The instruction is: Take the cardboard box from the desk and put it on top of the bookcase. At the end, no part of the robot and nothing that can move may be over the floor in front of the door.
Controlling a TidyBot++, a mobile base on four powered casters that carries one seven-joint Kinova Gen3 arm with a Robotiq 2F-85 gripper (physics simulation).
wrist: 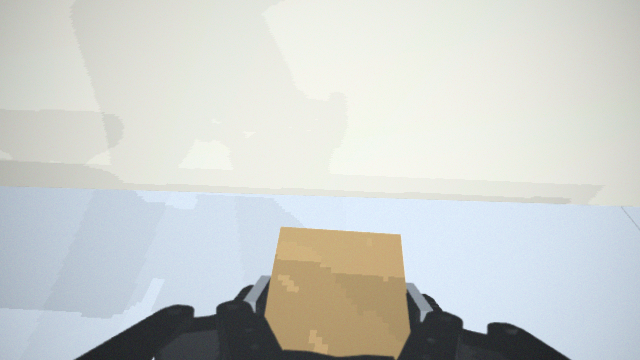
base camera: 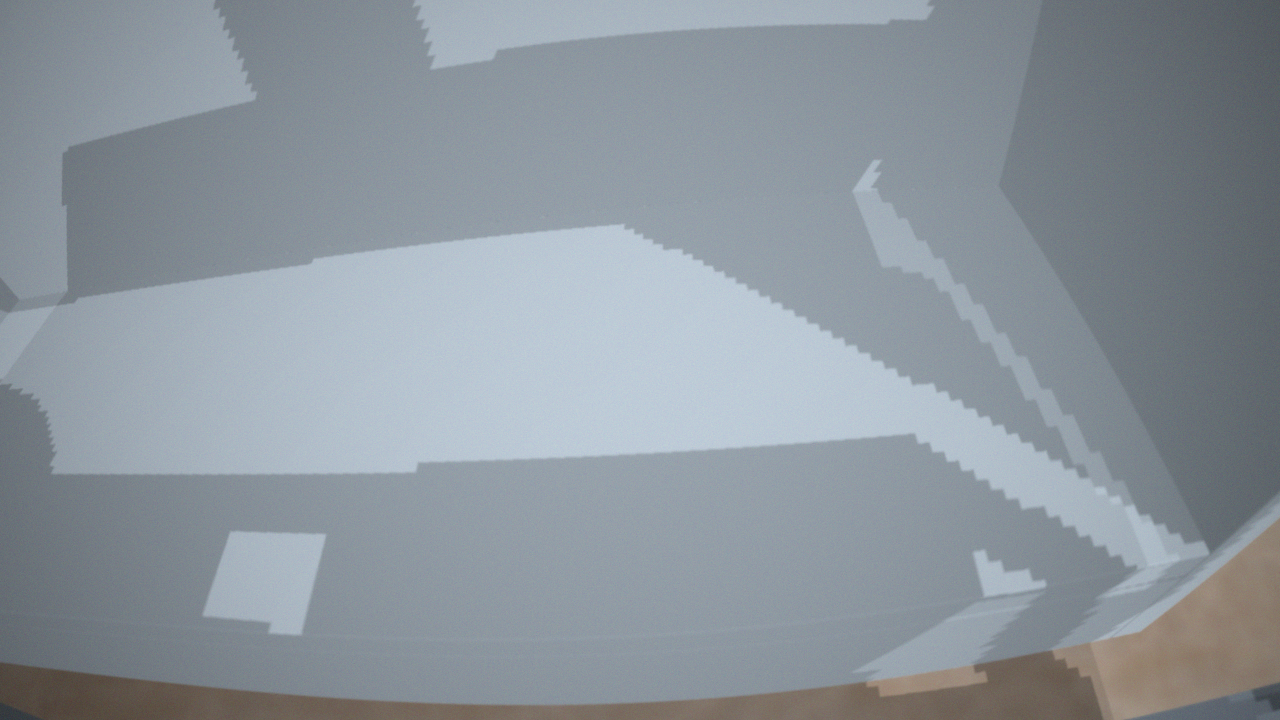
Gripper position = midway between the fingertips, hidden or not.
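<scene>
I see my gripper in the wrist view [335,298], whereas in the base camera view the gripper is out of frame. There is a tan cardboard box too, visible in the wrist view [328,287], and the box is out of frame in the base camera view.
</scene>
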